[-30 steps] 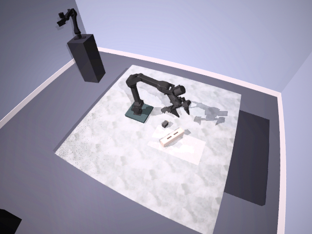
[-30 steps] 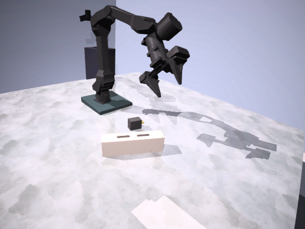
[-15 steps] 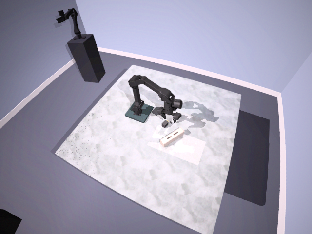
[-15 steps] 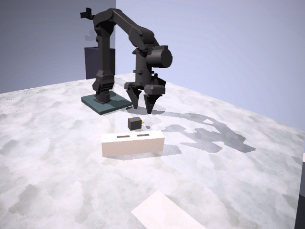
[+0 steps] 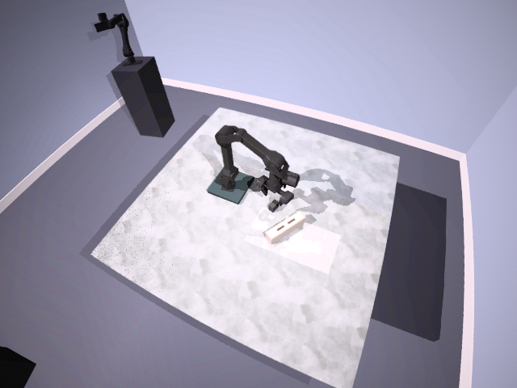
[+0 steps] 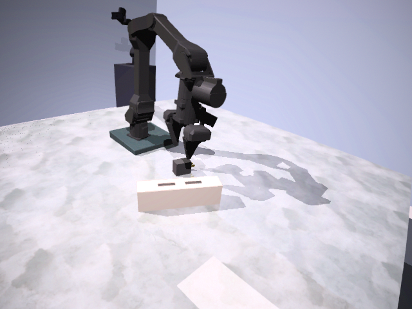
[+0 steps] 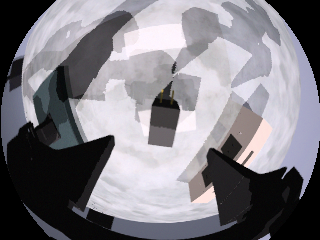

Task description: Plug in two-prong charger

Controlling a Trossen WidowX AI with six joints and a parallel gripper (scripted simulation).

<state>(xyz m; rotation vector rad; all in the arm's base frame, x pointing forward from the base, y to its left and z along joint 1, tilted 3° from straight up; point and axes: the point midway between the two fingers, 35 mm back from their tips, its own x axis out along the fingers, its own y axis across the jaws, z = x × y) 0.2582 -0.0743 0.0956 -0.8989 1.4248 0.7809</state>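
The dark charger is 1 cm ahead of my gripper tip, 2 cm to the left of it and 5 cm below it.
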